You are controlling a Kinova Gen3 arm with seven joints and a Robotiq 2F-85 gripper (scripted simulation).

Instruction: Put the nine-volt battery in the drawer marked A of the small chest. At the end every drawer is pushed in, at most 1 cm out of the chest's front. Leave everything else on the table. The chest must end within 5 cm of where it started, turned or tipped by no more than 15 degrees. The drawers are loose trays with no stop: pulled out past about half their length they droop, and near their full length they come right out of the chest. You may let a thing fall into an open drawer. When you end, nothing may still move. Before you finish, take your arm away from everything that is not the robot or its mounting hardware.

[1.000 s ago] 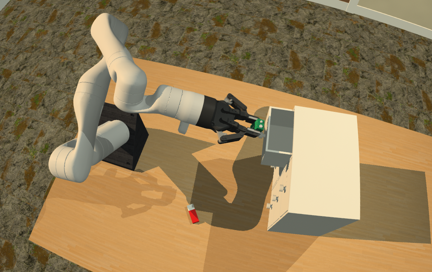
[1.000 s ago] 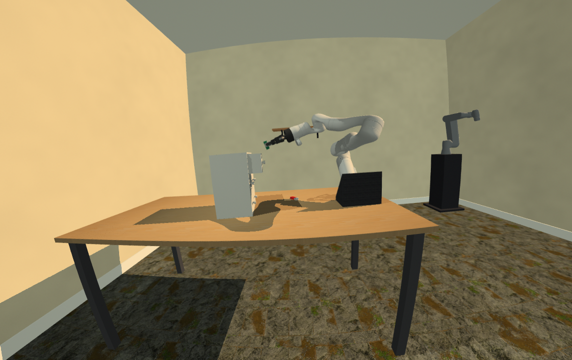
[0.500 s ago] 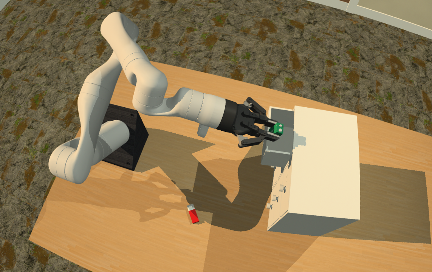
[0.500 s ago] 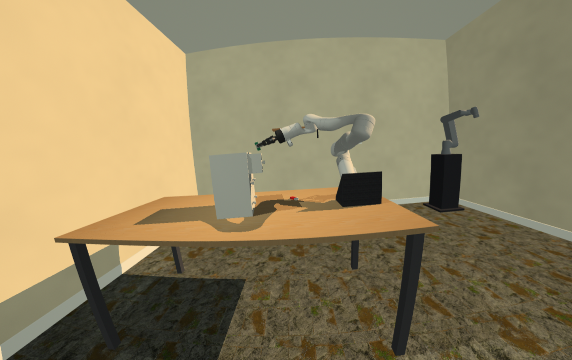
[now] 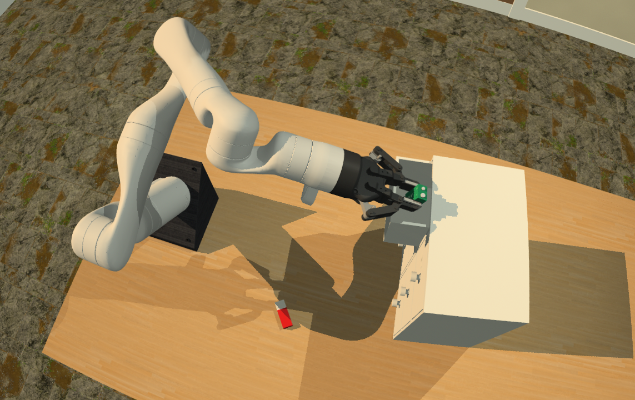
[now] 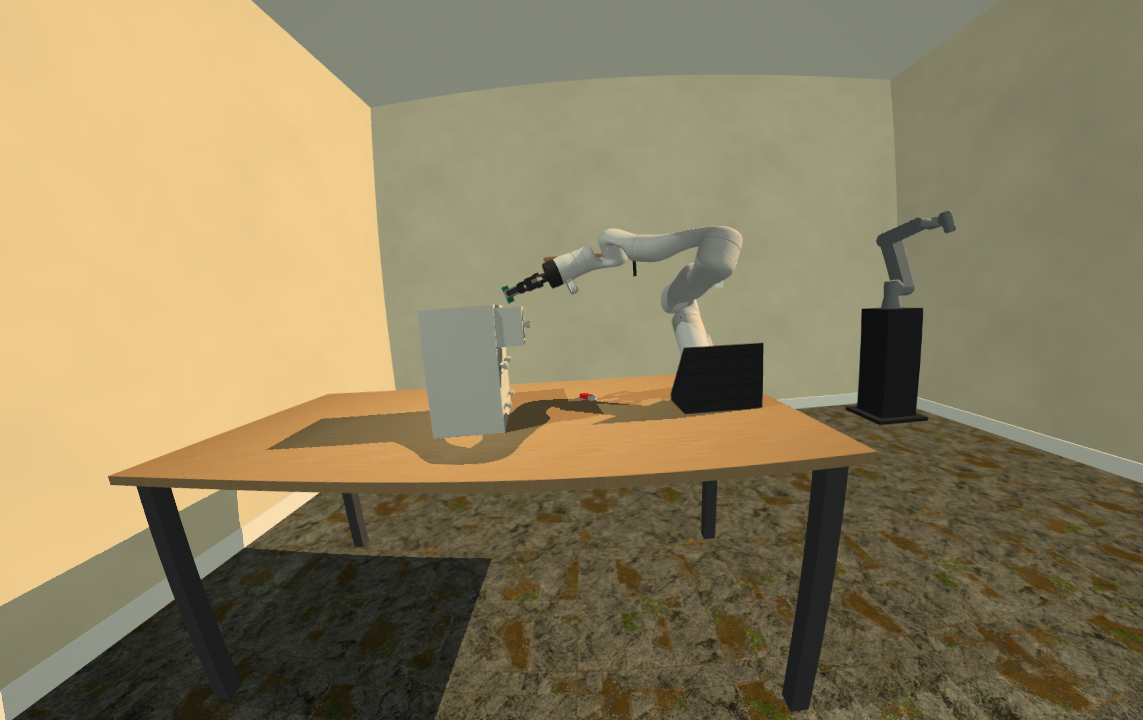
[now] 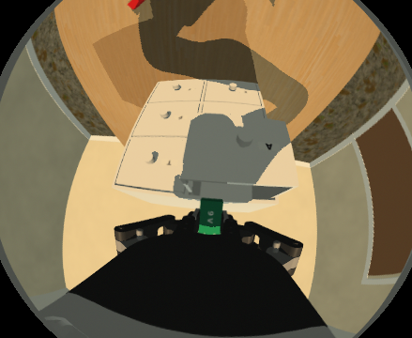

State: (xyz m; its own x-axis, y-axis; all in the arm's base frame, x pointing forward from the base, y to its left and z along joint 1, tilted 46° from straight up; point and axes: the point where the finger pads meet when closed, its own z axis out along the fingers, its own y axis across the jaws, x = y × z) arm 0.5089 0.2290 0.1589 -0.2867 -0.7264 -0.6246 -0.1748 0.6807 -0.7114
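Now: hand 1 cm short of the green nine-volt battery. The rest, counted from my hand: drawer (5 cm ahead, 4 cm to the left, 11 cm below).
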